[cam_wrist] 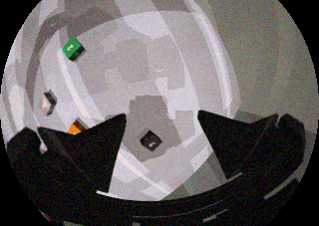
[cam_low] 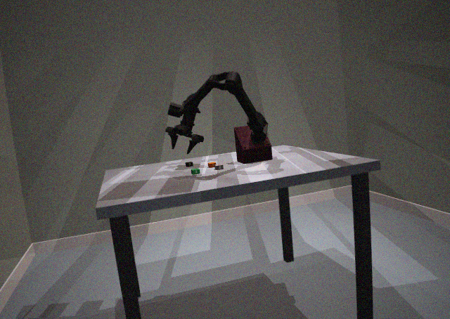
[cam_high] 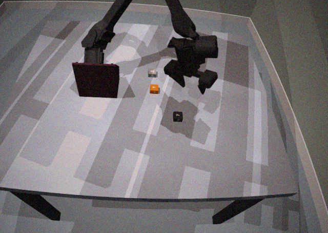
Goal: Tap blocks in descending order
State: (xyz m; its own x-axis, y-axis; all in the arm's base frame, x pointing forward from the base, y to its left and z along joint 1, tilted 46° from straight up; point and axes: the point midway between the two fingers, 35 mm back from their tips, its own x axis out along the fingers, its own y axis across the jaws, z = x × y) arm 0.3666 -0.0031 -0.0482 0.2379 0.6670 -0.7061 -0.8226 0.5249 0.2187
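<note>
The grey block is 160 mm behind my gripper tip, 130 mm to the left of it and 80 mm below it. Also, from my gripper tip: orange block: 140 mm behind, 80 mm below, 50 mm to the left; then black block: 80 mm below, 70 mm to the right, 40 mm behind; then green block: 170 mm to the left, 80 mm below, 50 mm behind.
</note>
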